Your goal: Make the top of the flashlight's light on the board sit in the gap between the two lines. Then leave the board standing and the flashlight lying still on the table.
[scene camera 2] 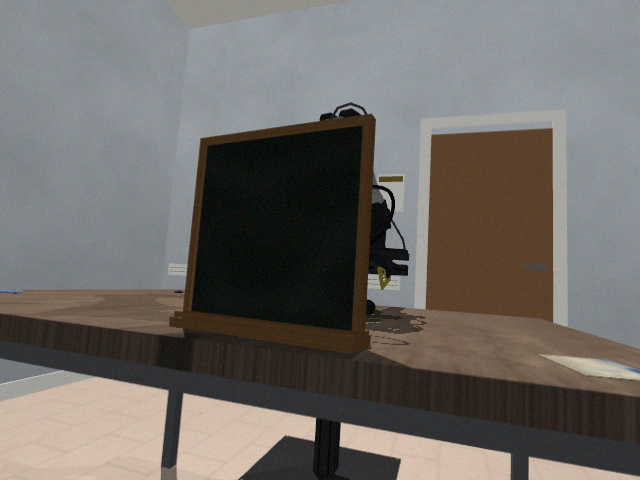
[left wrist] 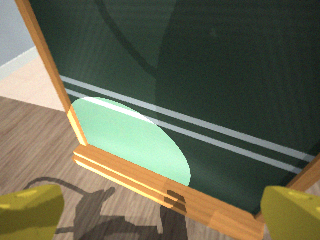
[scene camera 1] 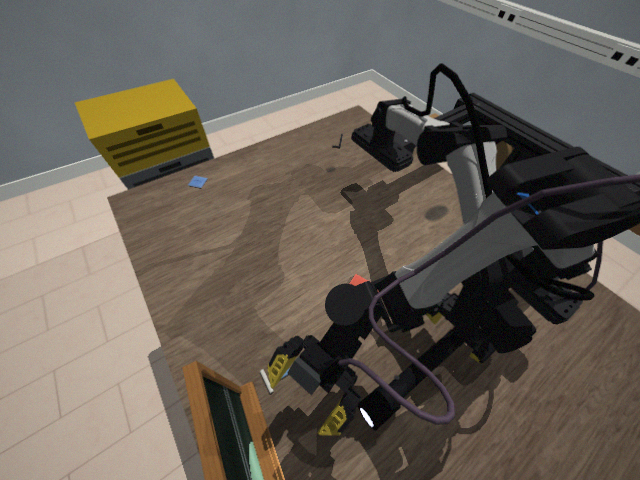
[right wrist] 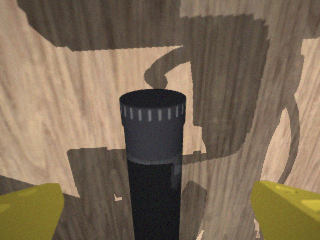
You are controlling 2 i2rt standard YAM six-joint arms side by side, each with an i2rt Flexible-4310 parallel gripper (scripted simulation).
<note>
In view: my left gripper (scene camera 1: 294,409), my right gripper (scene camera 1: 452,337) and a board (scene camera 2: 279,249).
The board is seen too in the left wrist view (left wrist: 199,113). My left gripper shows as well in the left wrist view (left wrist: 162,194). My right gripper also shows in the right wrist view (right wrist: 157,190). The right wrist view misses the board: it is out of frame.
</note>
